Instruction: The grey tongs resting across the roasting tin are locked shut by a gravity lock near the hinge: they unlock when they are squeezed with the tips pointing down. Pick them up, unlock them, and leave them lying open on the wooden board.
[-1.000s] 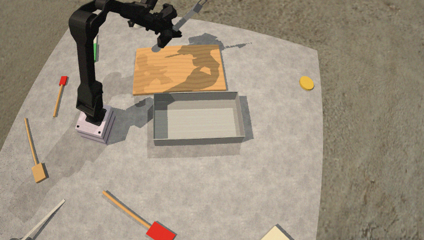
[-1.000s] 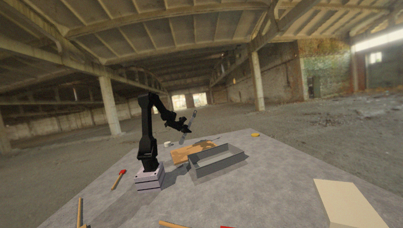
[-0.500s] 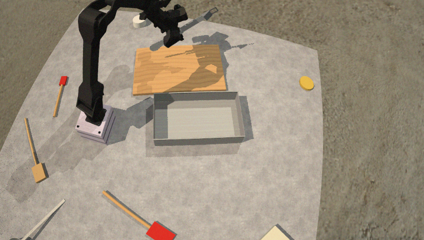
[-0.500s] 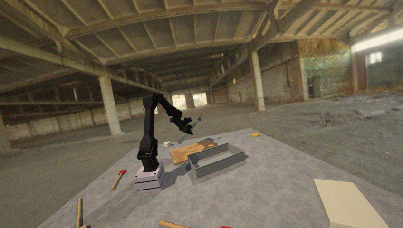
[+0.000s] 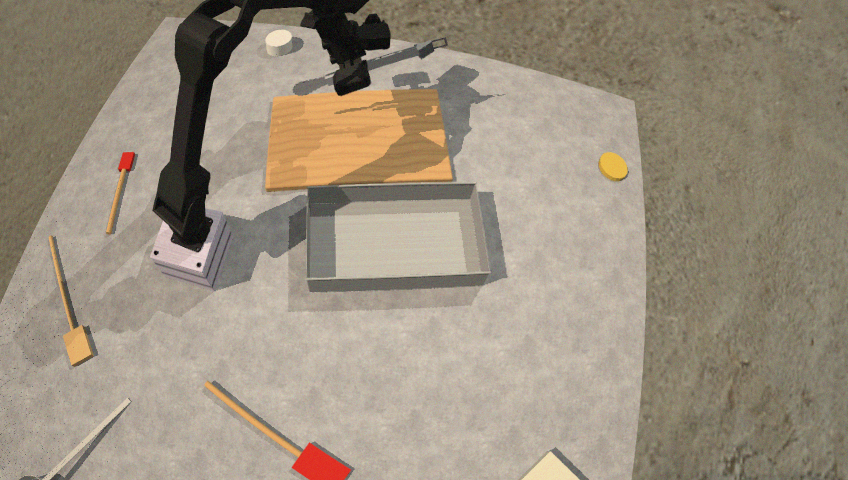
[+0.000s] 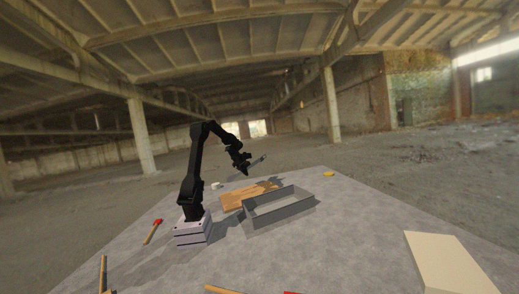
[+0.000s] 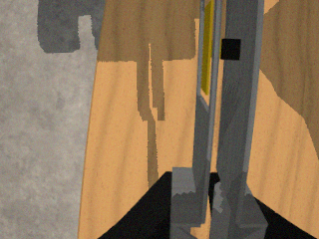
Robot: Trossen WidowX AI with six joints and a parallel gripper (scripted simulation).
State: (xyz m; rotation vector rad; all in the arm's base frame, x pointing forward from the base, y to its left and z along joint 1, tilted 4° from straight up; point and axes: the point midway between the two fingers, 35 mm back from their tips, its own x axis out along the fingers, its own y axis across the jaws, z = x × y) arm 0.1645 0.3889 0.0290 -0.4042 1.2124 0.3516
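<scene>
Right now my gripper tip is 10 mm short of the wooden board, 50 mm to the left of it and 110 mm above it. The rest, counted from my gripper tip: white puck (280 mm behind, 160 mm to the left, 100 mm below); then yellow lock piece (30 mm ahead, 20 mm to the left, 50 mm above); then grey roasting tin (150 mm ahead, 250 mm to the right, 80 mm below).
</scene>
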